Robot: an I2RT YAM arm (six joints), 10 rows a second.
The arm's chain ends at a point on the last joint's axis. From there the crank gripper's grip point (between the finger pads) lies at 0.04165 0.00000 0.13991 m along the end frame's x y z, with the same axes.
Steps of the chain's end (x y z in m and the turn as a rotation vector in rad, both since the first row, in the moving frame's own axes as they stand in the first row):
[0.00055 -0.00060 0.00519 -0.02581 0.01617 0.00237]
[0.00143 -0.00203 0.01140 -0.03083 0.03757 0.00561]
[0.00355 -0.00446 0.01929 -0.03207 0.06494 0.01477]
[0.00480 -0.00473 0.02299 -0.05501 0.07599 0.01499]
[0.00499 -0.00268 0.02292 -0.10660 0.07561 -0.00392]
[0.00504 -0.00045 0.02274 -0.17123 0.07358 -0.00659]
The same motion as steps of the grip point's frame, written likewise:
[0.00280 0.00310 0.00445 -0.02581 0.01617 0.00237]
[0.00664 0.00251 0.00967 -0.03083 0.03757 0.00561]
[0.01250 0.00066 0.01621 -0.03207 0.06494 0.01477]
[0.01523 0.00357 0.01920 -0.05501 0.07599 0.01499]
[0.01545 0.01184 0.01860 -0.10660 0.07561 -0.00392]
[0.01524 0.02280 0.01729 -0.17123 0.07358 -0.00659]

